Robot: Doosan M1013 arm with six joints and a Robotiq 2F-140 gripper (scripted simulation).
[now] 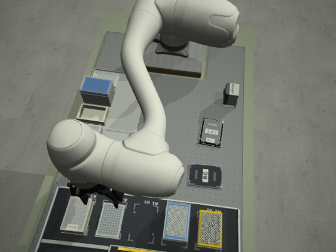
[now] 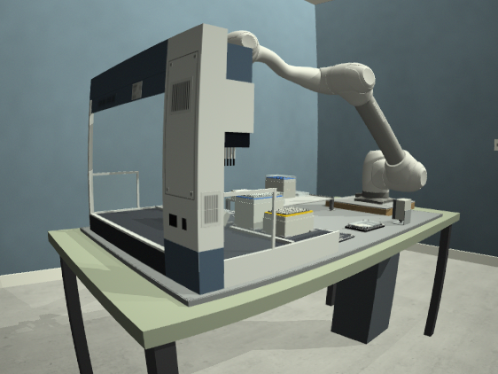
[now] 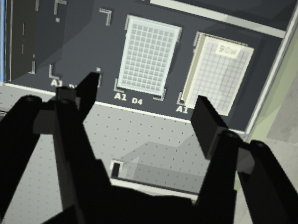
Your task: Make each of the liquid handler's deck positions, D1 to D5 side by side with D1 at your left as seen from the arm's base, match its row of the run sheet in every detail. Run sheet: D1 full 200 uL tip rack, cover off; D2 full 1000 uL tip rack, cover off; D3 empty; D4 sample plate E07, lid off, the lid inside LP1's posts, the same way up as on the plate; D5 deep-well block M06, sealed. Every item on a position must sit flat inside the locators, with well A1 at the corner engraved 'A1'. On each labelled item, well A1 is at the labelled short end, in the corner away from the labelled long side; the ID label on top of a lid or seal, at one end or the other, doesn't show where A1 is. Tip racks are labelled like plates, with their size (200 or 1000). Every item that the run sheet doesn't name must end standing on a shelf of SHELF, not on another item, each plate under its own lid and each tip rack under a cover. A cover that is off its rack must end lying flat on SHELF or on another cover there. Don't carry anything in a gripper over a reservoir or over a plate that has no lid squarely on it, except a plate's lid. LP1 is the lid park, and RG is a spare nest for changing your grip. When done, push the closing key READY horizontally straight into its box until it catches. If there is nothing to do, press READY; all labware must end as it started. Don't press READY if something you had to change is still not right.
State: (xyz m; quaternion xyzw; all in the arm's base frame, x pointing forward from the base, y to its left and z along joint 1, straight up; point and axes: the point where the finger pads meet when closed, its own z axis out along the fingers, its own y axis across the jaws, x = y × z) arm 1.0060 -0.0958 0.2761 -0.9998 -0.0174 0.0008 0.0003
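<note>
The clear sample plate is 24 cm below my hand. From my hand the other things lie so: yellow-rimmed tip rack (2 cm behind, 37 cm to the left, 20 cm below); then blue-rimmed tip rack (2 cm behind, 24 cm to the left, 18 cm below); then deep-well block M06 (12 cm to the right, 22 cm below).
</note>
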